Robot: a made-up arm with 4 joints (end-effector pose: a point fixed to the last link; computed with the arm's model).
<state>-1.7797 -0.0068 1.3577 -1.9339</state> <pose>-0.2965 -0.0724 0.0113 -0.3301 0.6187 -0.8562</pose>
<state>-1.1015 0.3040 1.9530 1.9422</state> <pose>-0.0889 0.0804 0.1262 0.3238 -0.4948 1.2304</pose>
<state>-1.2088 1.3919 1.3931 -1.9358</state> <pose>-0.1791 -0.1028 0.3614 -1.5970 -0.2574 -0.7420</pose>
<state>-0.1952 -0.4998 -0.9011 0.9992</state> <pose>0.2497 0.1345 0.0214 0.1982 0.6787 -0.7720</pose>
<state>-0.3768 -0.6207 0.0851 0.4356</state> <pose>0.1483 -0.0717 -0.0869 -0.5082 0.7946 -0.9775</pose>
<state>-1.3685 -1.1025 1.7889 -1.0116</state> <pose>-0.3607 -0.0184 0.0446 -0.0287 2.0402 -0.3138</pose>
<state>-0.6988 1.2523 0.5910 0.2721</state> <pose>-0.0430 -0.1332 0.3056 -0.4352 -0.8895 -1.8864</pose>
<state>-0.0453 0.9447 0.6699 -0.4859</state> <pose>0.2498 -0.1301 0.3336 -0.6306 -0.9094 -0.6202</pose>
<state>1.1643 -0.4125 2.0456 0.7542</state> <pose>0.2283 0.0670 0.2796 -2.0754 -0.5656 -1.2545</pose>
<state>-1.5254 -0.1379 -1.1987 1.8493</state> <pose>0.1014 0.0353 0.1717 1.0346 0.6517 -2.1589</pose>
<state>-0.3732 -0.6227 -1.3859 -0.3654</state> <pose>0.4283 0.1411 0.1600 0.7236 -0.6239 -0.0095</pose>
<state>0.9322 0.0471 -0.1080 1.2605</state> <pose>0.1978 0.2523 0.0795 -0.3820 0.3118 -0.4160</pose>
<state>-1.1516 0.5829 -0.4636 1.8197</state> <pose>0.1007 0.0438 0.1962 0.6379 0.1624 -2.4563</pose>
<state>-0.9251 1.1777 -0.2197 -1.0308</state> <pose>0.1264 0.0710 0.5321 -1.3356 -1.5148 -0.0729</pose>
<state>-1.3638 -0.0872 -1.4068 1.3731</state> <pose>0.1372 0.0022 0.1791 0.7711 0.0888 -1.6507</pose>
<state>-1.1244 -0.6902 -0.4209 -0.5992</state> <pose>0.2107 -0.1683 -0.0940 0.0596 -0.1030 -0.8081</pose>
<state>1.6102 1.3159 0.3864 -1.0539</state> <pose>0.1473 0.3013 0.5029 0.7577 -1.8630 1.1055</pose>
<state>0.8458 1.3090 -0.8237 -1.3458</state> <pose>-0.1837 0.1559 0.4862 -0.5840 2.5924 -1.2808</pose>
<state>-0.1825 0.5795 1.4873 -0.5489</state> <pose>0.0539 -0.2588 0.2044 -1.0718 0.1054 -1.0274</pose>
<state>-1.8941 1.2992 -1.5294 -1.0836</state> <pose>0.2588 0.3711 0.3857 -1.7072 -1.2756 0.9428</pose>
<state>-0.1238 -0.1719 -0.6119 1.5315</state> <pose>0.1951 0.1381 0.0862 0.0087 0.8190 -1.2374</pose>
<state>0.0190 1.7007 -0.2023 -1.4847</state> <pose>-0.1014 0.2295 0.5116 -1.0889 -2.5883 0.7695</pose>
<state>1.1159 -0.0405 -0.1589 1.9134</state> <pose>0.0793 0.2743 0.0994 -0.6236 0.6266 -0.7552</pose>
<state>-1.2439 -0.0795 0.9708 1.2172</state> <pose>-0.1350 0.0176 0.0942 0.5776 -1.2800 2.4170</pose>
